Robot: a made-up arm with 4 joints.
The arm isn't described. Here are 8 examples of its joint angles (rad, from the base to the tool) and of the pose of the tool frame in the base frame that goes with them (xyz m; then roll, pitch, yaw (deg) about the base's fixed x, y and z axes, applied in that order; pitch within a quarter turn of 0, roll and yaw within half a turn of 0).
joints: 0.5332 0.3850 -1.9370 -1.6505
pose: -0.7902 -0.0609 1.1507 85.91 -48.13 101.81
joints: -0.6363 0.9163 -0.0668 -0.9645
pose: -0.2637 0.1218 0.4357 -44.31 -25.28 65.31
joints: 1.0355 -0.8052 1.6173 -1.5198
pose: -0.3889 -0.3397 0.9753 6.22 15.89 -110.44
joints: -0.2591 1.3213 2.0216 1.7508
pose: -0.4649 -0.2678 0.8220 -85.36 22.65 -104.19
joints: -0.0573 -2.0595 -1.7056 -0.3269
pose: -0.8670 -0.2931 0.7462 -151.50 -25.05 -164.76
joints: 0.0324 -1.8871 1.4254 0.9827
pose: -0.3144 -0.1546 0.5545 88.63 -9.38 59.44
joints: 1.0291 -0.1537 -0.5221 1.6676
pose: -0.2197 0.0931 1.2891 -3.65 64.77 119.59
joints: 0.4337 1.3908 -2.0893 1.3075
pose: -0.8679 -0.1682 1.0224 0.19 44.18 -123.20
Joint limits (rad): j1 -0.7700..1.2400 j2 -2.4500..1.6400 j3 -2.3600..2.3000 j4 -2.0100..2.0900
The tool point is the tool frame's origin. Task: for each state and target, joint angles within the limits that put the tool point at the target. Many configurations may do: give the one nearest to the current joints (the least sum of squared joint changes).
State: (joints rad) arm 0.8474 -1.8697 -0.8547 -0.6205
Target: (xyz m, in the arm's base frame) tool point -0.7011 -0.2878 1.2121
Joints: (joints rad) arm 0.4287 -1.6528 -1.4358 -0.5744
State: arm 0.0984 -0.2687 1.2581 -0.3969
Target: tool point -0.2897 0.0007 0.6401
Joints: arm -0.6678 0.2506 0.4021 -0.3628
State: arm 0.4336 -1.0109 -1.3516 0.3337
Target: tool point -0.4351 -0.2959 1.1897
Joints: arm 0.3824 -1.4310 -0.4916 0.3067
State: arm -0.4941 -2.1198 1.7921 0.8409
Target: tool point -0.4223 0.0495 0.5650
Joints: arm 0.0382 -2.4428 1.9586 0.8707
